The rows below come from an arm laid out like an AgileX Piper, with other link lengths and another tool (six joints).
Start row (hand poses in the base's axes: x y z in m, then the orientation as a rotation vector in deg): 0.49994, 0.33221, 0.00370, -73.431, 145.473, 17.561
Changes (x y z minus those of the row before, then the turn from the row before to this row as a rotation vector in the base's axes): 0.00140, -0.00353, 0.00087, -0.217, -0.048, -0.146; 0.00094, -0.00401, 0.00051, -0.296, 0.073, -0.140; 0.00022, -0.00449, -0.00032, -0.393, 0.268, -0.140; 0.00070, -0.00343, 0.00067, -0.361, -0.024, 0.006; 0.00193, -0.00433, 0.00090, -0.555, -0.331, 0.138; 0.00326, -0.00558, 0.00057, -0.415, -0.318, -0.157; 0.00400, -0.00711, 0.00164, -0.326, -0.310, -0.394; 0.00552, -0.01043, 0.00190, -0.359, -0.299, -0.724; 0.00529, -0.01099, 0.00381, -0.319, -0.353, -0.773; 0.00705, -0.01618, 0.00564, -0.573, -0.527, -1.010; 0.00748, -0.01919, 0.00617, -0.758, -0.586, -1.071; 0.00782, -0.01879, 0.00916, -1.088, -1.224, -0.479; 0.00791, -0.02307, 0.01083, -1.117, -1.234, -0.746; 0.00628, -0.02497, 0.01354, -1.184, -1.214, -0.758; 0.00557, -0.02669, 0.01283, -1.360, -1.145, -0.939; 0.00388, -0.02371, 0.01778, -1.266, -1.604, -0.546; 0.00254, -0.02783, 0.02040, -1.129, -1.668, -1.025
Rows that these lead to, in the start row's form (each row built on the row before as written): 0.50134, 0.32868, 0.00457, -73.311, 145.617, 17.228; 0.50228, 0.32467, 0.00508, -73.247, 145.895, 16.885; 0.50250, 0.32018, 0.00476, -73.250, 146.380, 16.560; 0.50320, 0.31675, 0.00543, -73.381, 146.523, 16.096; 0.50513, 0.31242, 0.00633, -73.698, 146.422, 15.198; 0.50839, 0.30684, 0.00690, -73.579, 146.435, 14.425; 0.51239, 0.29973, 0.00854, -73.118, 146.549, 13.721; 0.51791, 0.28930, 0.01044, -72.238, 146.871, 12.917; 0.52320, 0.27831, 0.01425, -71.266, 147.150, 12.117; 0.53025, 0.26213, 0.01989, -70.035, 147.510, 10.833; 0.53773, 0.24294, 0.02606, -68.770, 147.908, 9.266; 0.54555, 0.22415, 0.03522, -68.247, 147.530, 7.003; 0.55346, 0.20108, 0.04605, -67.374, 147.275, 4.653; 0.55974, 0.17611, 0.05959, -66.504, 147.034, 2.241; 0.56531, 0.14942, 0.07242, -65.471, 146.974, -0.385; 0.56919, 0.12571, 0.09020, -64.763, 146.222, -3.040; 0.57173, 0.09788, 0.11060, -63.366, 145.616, -5.648
